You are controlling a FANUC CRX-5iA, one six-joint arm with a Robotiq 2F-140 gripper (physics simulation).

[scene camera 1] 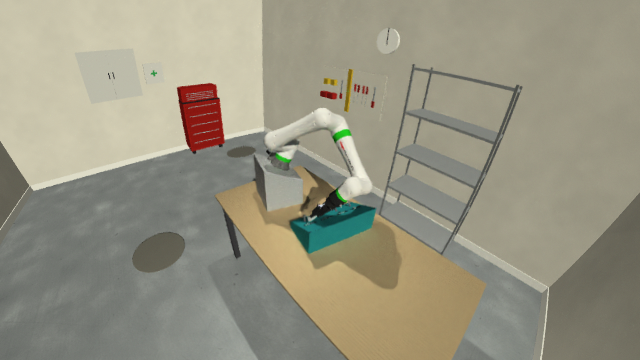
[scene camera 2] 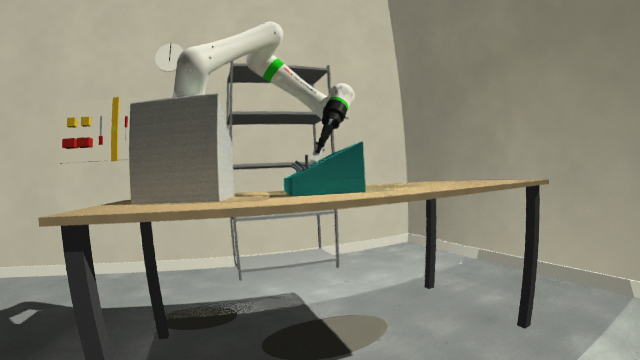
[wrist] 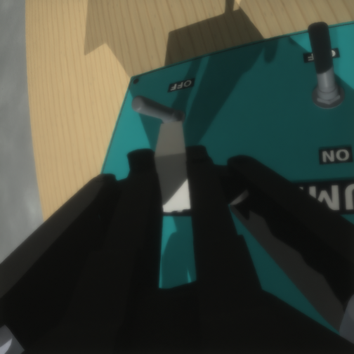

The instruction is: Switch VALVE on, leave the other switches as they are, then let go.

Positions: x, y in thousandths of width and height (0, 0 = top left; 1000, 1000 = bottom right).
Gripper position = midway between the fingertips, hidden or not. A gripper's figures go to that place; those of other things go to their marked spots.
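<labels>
A teal switch box (wrist: 736, 281) is 21 cm from the lens; my gripper (wrist: 490, 403) is 20 cm from the lens.
</labels>
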